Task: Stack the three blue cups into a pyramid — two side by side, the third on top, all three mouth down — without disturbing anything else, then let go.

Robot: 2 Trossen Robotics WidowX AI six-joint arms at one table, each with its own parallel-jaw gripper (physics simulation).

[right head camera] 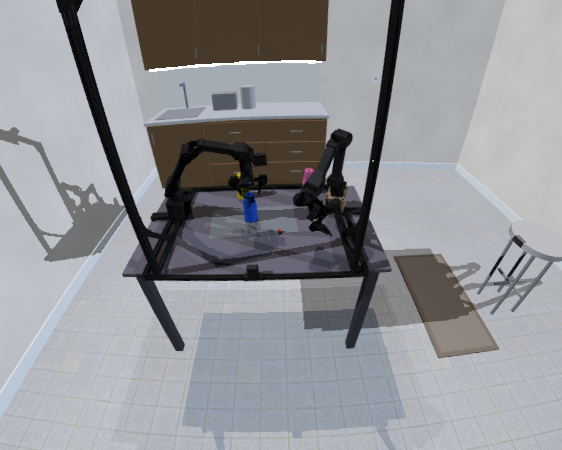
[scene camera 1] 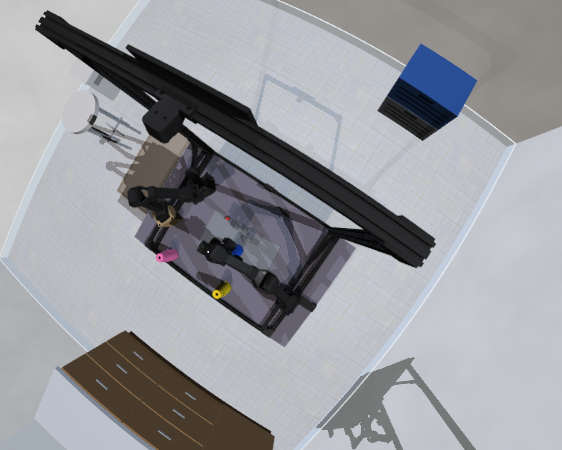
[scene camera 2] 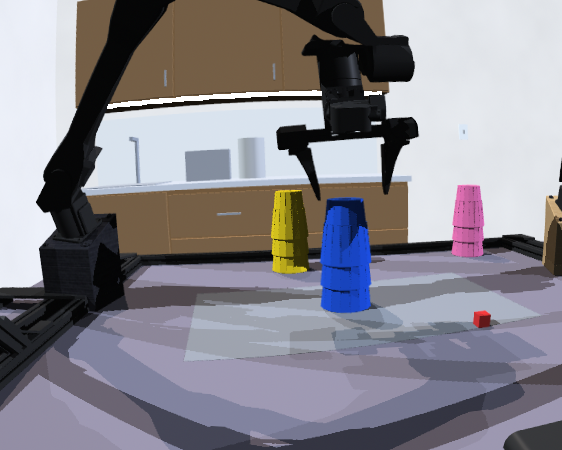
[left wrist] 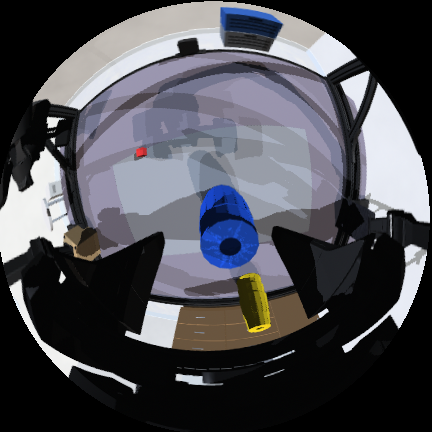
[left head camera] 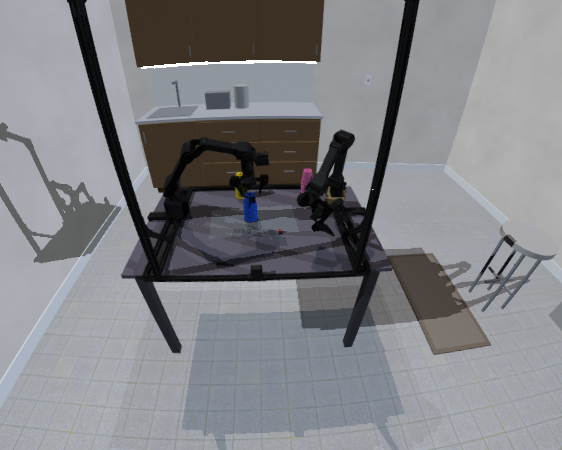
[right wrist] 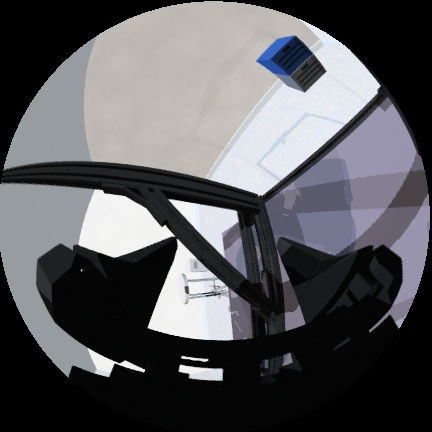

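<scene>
The three blue cups stand nested in one upright stack, mouth down, on the pale mat. My left gripper is open and empty, pointing down. In scene camera 2 its fingertips are just above the stack's top, one to each side in the picture. In the left wrist view the stack shows between the fingers. My right gripper is open and empty, held above the table's right side in the left head camera, away from the cups.
A yellow cup stack stands behind the blue one in scene camera 2. A pink cup stack stands at the back right there. A small red cube lies near the mat's edge.
</scene>
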